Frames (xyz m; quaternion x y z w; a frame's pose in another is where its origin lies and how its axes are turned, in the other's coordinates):
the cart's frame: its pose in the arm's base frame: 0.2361 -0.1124 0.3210 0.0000 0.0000 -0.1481 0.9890
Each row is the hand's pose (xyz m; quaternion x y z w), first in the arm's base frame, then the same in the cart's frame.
Working: the arm's base frame: its pose in the cart's frame: -0.2587 0.0383 -0.3210 0.0000 0.0000 0.1481 0.9890

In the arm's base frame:
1: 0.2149 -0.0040 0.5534 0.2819 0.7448 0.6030 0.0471
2: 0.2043 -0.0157 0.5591 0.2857 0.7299 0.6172 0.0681
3: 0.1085 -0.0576 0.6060 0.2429 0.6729 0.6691 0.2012
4: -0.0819 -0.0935 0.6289 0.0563 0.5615 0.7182 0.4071
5: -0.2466 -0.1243 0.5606 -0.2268 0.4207 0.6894 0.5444
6: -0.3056 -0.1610 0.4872 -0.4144 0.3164 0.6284 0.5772
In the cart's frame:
1: -0.0520 0.0974 0.2324 -0.1685 -0.7783 -0.6033 0.0427
2: -0.0587 0.0831 0.2381 -0.1745 -0.7642 -0.6205 0.0241
3: -0.1381 0.0150 0.2850 0.1406 0.7015 0.6915 0.0999
4: -0.3096 -0.0751 0.3079 -0.0275 0.5636 0.7706 0.2962
5: -0.4580 -0.1528 0.2396 -0.2866 0.3825 0.7624 0.4363
6: -0.5037 -0.2051 0.1662 -0.4567 0.2516 0.7070 0.4778

